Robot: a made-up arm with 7 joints.
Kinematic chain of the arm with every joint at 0, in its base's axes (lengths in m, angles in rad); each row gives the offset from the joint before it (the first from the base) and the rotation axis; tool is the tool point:
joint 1: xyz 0 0 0 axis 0 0.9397 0.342
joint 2: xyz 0 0 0 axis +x
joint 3: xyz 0 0 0 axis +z
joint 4: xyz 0.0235 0 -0.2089 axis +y
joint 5: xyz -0.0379 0 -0.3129 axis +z
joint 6: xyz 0 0 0 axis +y
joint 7: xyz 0 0 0 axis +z
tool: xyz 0 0 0
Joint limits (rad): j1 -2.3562..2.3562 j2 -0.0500..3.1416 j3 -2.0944..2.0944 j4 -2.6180..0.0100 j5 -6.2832..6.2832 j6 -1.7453..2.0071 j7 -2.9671..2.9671
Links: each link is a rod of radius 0.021 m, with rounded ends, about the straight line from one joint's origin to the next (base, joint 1, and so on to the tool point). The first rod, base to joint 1, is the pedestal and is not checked.
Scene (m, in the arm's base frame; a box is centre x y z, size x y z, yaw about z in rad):
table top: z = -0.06
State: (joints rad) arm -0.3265 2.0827 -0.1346 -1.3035 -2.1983 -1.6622 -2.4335
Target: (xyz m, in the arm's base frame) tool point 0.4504 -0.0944 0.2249
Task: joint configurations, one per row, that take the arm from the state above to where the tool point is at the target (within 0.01 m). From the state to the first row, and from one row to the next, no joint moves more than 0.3 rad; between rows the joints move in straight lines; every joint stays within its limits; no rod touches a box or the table.
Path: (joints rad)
1: -0.5587 1.8192 -0.1878 -1.2015 -2.1983 -1.6622 -2.4335
2: -0.7909 1.5558 -0.2410 -1.0994 -2.1983 -1.6622 -2.4335
3: -1.0230 1.2923 -0.2942 -0.9974 -2.1983 -1.6622 -2.4335
4: -1.2552 1.0288 -0.3474 -0.8953 -2.1983 -1.6622 -2.4335
5: -1.4874 0.7653 -0.4007 -0.7933 -2.1983 -1.6622 -2.4335
6: -1.7196 0.5019 -0.4539 -0.6913 -2.1983 -1.6622 -2.4335

